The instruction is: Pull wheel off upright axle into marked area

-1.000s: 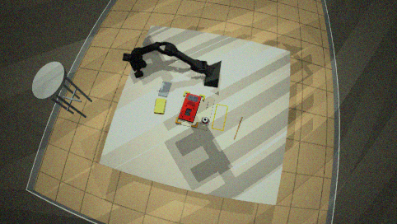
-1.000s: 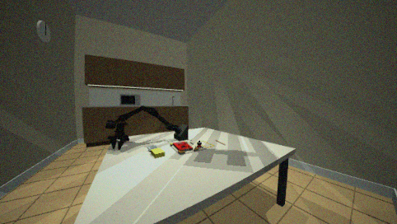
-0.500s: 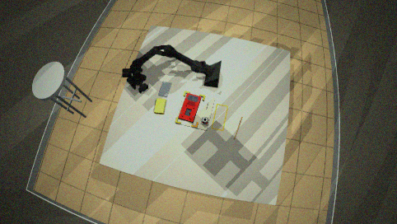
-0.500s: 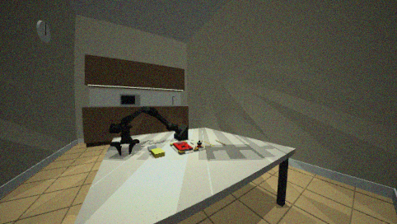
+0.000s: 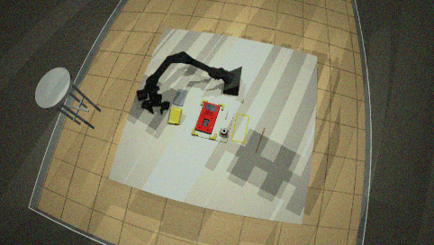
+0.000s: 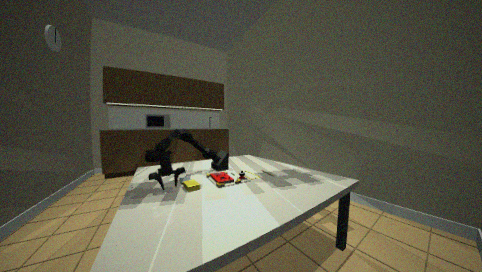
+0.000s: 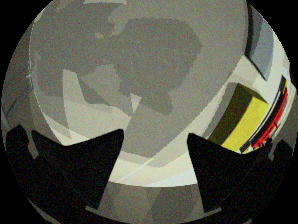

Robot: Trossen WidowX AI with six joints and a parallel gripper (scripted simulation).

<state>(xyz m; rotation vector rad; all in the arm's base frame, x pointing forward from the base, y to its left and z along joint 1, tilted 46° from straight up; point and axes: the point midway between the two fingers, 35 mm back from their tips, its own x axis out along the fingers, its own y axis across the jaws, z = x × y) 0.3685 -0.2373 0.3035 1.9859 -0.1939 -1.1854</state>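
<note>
My gripper tip is 3 cm past the yellow block, 12 cm to the right of it and 1 cm above it. Round my gripper tip: grey block 17 cm behind, 9 cm to the left, 2 cm below.
</note>
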